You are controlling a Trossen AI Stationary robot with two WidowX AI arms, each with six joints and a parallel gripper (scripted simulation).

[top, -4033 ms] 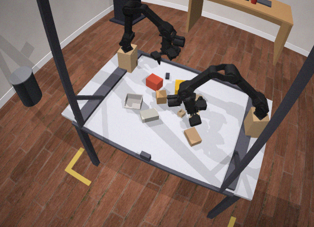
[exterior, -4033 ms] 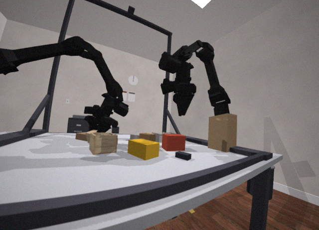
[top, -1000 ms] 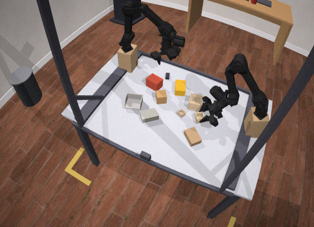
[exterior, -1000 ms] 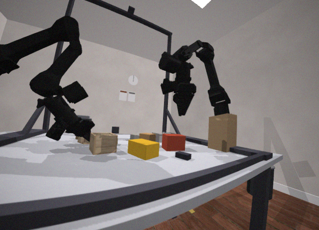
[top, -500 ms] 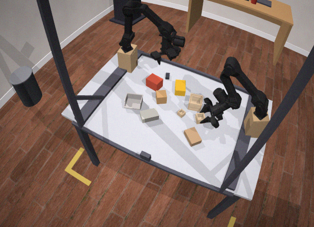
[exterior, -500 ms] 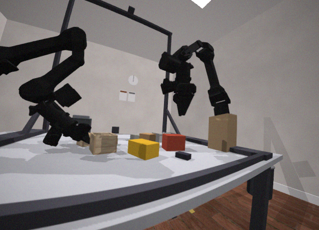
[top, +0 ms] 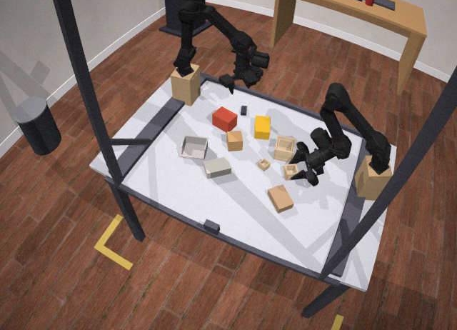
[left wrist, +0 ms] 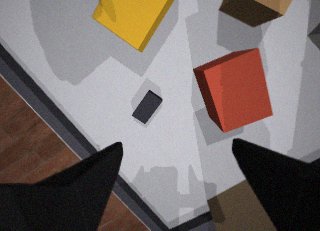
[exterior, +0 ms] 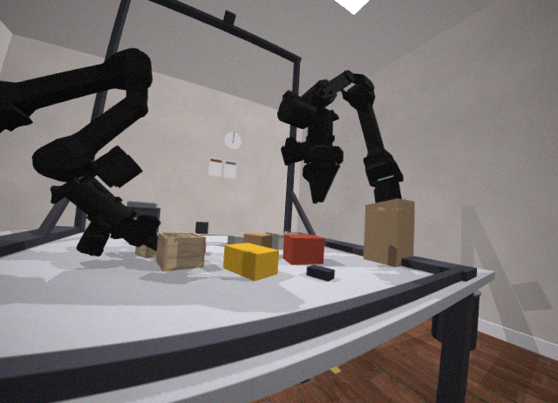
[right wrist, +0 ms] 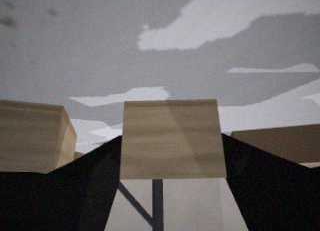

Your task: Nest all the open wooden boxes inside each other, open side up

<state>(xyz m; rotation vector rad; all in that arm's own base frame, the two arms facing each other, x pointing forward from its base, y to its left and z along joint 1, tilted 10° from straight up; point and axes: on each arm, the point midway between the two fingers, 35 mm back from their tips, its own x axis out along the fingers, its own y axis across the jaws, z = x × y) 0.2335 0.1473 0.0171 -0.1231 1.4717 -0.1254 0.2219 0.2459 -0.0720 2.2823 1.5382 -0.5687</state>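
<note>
My right hand is 14 cm past the flat tan block, 1 cm to the left of it and 2 cm above it. Also, from my right hand: red block: 6 cm ahead, 38 cm to the left, 1 cm below; then tan cube: 2 cm behind, 28 cm to the left, 1 cm below; then grey block: 16 cm behind, 27 cm to the left, 2 cm below.
</note>
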